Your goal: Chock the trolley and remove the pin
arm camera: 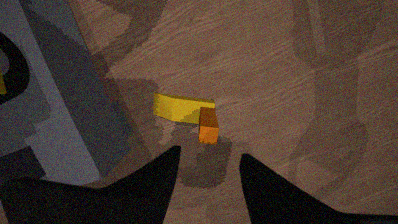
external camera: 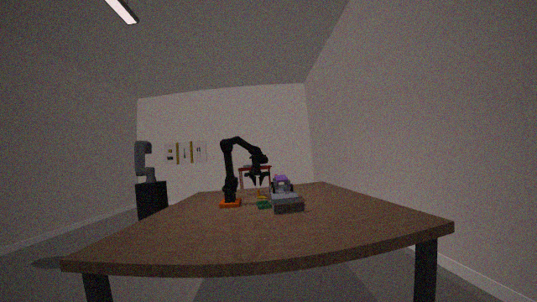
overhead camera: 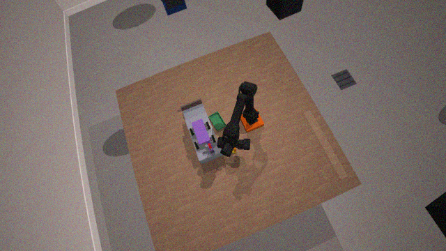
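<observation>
Now: the yellow chock 2 cm ahead of my gripper tip, 1 cm to the right of it and 7 cm below it. Round my gripper tip: red-headed stop pin 13 cm ahead, 6 cm to the right, 4 cm above; then purple trolley 14 cm ahead, 16 cm to the right, 2 cm above.
</observation>
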